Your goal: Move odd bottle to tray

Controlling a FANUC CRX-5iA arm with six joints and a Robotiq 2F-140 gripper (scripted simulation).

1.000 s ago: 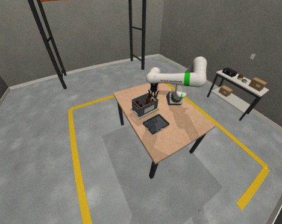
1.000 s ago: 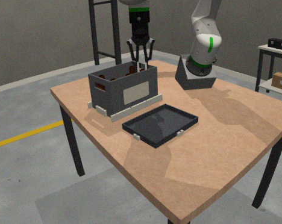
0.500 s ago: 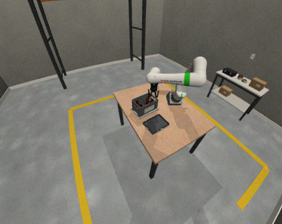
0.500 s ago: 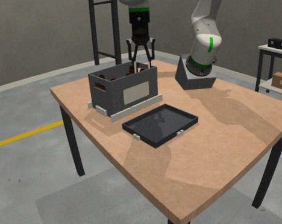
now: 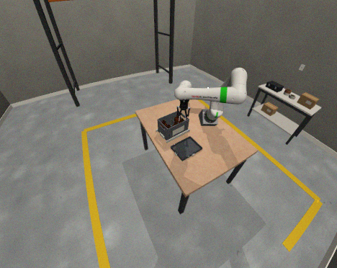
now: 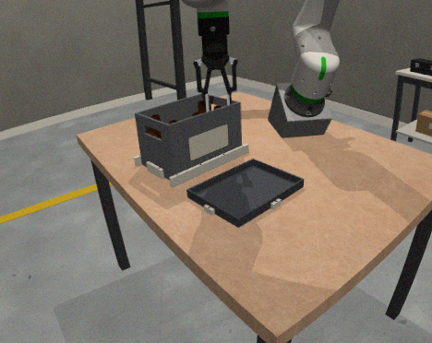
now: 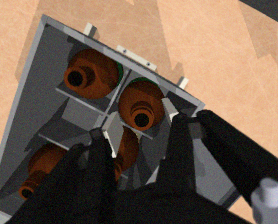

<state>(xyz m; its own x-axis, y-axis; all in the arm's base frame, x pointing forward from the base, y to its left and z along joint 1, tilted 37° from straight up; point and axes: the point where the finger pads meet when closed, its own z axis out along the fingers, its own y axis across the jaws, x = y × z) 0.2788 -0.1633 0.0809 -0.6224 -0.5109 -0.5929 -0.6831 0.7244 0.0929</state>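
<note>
Now: hand 9 cm to the left of the bottle and 8 cm above it. Also, from my hand: dark tray: 11 cm ahead, 23 cm to the left, 16 cm below; then dark grey crate: 9 cm ahead, 4 cm to the right, 9 cm below.
</note>
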